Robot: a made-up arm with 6 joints.
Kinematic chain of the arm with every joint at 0, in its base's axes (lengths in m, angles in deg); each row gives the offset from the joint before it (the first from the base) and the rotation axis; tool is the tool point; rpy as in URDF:
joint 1: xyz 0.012 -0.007 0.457 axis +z
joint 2: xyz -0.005 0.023 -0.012 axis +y
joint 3: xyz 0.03 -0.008 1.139 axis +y
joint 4: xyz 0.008 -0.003 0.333 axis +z
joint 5: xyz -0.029 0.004 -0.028 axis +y
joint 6: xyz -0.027 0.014 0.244 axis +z
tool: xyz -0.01 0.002 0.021 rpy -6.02 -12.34 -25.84
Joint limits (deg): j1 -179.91..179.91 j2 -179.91..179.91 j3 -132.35..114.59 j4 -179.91..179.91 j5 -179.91..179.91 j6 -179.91..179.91
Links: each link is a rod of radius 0.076 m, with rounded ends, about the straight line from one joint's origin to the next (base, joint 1, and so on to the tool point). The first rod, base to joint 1, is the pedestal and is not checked.
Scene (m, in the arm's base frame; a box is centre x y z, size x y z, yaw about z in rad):
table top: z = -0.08
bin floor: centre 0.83 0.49 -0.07 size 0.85 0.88 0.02 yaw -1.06
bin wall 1: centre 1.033 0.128 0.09 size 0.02 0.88 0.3 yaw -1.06
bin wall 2: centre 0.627 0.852 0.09 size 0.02 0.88 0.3 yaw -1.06
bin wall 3: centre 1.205 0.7 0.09 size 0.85 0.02 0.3 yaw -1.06
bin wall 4: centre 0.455 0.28 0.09 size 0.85 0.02 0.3 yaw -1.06
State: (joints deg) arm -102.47 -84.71 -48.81 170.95 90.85 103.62
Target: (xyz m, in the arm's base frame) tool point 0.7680 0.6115 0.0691
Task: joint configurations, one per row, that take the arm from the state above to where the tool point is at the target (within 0.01 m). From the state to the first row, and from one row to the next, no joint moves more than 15 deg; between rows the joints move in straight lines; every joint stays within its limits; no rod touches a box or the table.
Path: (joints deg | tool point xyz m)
1: -109.78 -75.34 -61.62 163.92 85.32 97.56 | 0.4768 1.0817 0.3547
2: -117.10 -65.97 -74.44 156.90 79.79 91.50 | 0.6049 0.9460 0.5134
3: -124.41 -56.59 -87.25 149.87 74.26 85.43 | 0.6881 0.7777 0.6608
4: -131.72 -47.22 -100.06 142.84 68.73 79.37 | 0.7192 0.5907 0.7914
5: -139.04 -37.85 -112.88 135.82 63.20 73.31 | 0.6946 0.3999 0.9008
6: -138.60 -51.86 -103.60 143.57 71.97 80.94 | 0.7756 0.4902 0.7234
7: -138.16 -65.87 -94.32 151.32 80.75 88.57 | 0.8151 0.5586 0.5175
8: -137.72 -79.88 -85.05 159.07 89.53 96.19 | 0.8121 0.6003 0.2952
9: -137.28 -93.89 -75.77 166.82 98.31 103.82 | 0.7680 0.6116 0.0691

